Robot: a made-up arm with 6 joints.
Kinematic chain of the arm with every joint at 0, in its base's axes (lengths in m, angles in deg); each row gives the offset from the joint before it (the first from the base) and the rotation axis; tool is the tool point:
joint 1: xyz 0 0 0.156 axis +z
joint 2: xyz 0 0.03 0 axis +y
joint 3: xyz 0 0 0.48 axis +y
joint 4: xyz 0 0 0.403 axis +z
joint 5: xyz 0 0 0 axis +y
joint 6: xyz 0 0 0.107 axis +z
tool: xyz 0 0 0
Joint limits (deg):
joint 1: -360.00..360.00
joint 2: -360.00..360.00
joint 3: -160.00..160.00
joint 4: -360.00..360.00
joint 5: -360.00..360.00
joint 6: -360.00..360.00
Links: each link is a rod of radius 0.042 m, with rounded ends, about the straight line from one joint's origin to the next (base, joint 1, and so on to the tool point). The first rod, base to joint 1, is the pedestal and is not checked.
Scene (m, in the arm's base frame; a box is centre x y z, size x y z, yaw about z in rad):
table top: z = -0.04
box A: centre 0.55 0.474 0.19 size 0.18 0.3 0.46 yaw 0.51
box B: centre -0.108 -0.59 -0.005 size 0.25 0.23 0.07 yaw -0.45
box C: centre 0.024 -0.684 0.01 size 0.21 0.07 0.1 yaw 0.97
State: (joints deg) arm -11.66 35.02 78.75 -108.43 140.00 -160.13
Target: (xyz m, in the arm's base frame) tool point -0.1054 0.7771 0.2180
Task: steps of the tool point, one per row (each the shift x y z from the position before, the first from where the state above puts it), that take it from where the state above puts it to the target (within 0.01 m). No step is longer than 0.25 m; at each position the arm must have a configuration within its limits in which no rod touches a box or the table.
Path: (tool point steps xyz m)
1: -0.0236 0.1235 0.1565
2: -0.0974 0.1007 0.1453
3: -0.1529 0.0458 0.1172
4: -0.1745 -0.0279 0.0763
5: -0.1570 -0.1013 0.0280
6: 0.1234 0.1531 -0.0144
7: 0.0688 0.1796 -0.0659
8: 0.0068 0.1794 -0.1148
9: -0.0513 0.1503 -0.1567
10: -0.0941 0.0970 -0.1879
11: -0.1126 0.0282 -0.2052

